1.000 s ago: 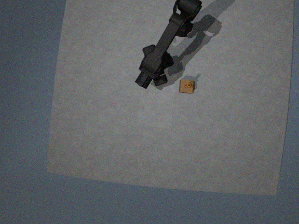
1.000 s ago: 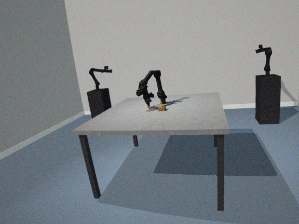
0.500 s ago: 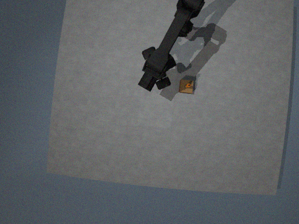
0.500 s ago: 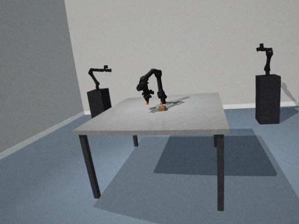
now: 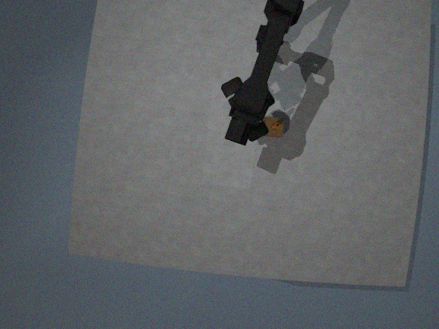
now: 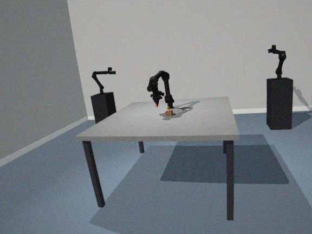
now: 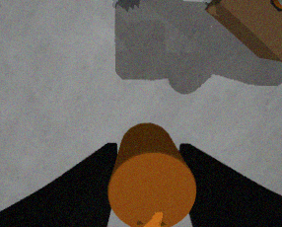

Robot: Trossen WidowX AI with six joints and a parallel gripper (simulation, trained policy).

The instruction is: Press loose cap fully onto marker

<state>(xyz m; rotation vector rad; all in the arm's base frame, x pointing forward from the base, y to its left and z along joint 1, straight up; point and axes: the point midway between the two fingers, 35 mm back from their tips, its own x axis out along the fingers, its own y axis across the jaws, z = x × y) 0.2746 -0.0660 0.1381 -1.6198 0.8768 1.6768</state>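
Right now my gripper tip is 30 mm short of the orange marker, 120 mm to the right of it and 30 mm above it. The rest, counted from my gripper tip: tan holder block: 30 mm ahead, 120 mm to the left, 80 mm below; then orange cap: 10 mm above.
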